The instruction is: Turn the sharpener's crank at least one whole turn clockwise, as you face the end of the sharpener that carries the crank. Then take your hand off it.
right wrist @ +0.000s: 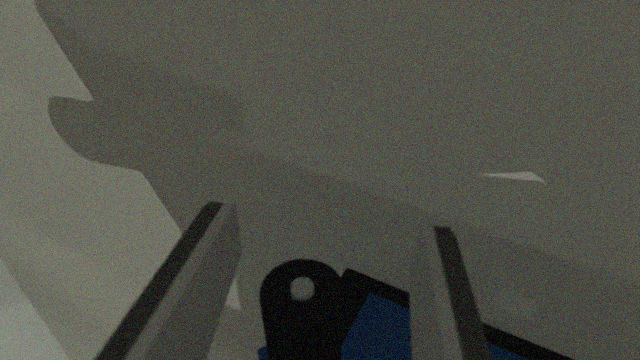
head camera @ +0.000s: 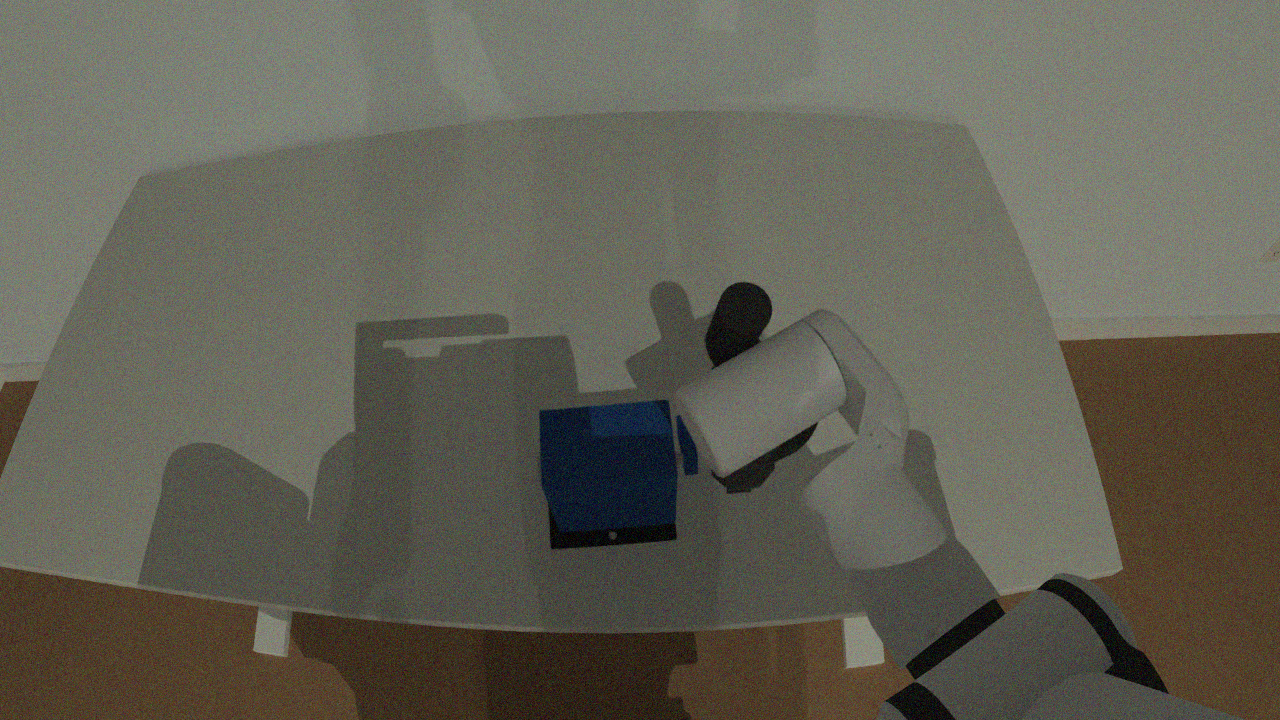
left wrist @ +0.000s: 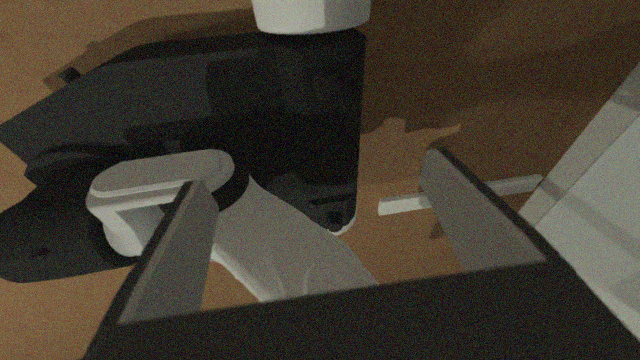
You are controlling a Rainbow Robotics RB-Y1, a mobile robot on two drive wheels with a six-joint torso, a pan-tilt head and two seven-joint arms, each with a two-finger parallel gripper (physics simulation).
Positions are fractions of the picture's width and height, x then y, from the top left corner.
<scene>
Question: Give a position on a white table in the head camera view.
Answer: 0.24, 0.53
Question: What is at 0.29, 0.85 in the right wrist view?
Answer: My right gripper.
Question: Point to a blue sharpener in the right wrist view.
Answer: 0.47, 0.84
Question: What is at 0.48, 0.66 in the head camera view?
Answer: A blue sharpener.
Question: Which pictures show my left gripper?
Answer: The left wrist view only.
</scene>
